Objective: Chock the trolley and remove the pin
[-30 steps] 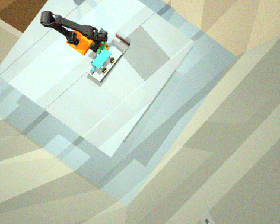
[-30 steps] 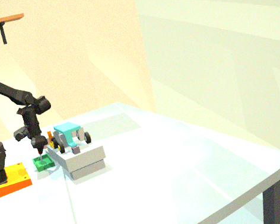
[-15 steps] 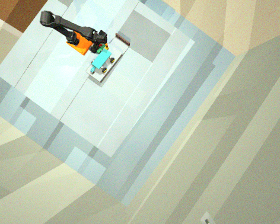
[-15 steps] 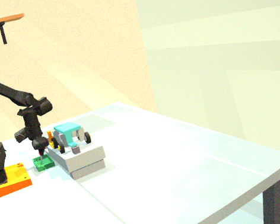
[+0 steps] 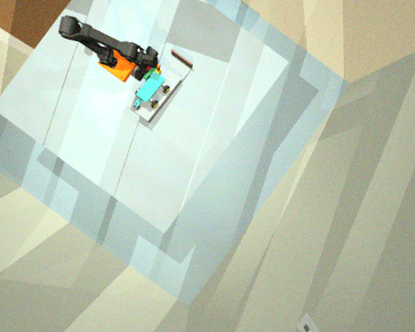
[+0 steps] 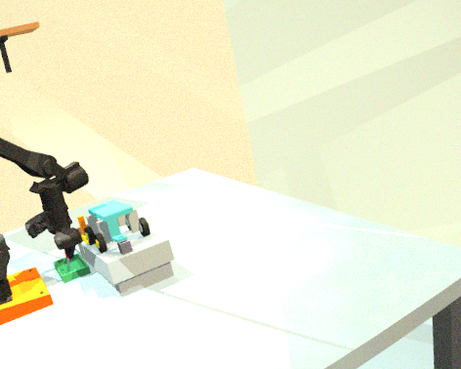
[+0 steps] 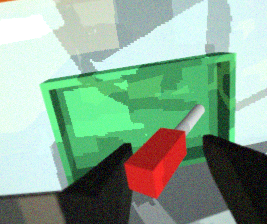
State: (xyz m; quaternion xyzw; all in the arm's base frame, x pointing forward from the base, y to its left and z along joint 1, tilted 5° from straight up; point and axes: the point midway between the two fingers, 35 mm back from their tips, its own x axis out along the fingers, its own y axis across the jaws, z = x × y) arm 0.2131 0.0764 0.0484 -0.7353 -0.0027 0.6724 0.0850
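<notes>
Now: the green tray 1 cm behind my gripper tip and 5 cm below it. Round my gripper tip: grey ramp 10 cm ahead, 11 cm to the right; red-headed stop pin 1 cm to the left; yellow chock 6 cm ahead, 1 cm to the right, 4 cm above.
</notes>
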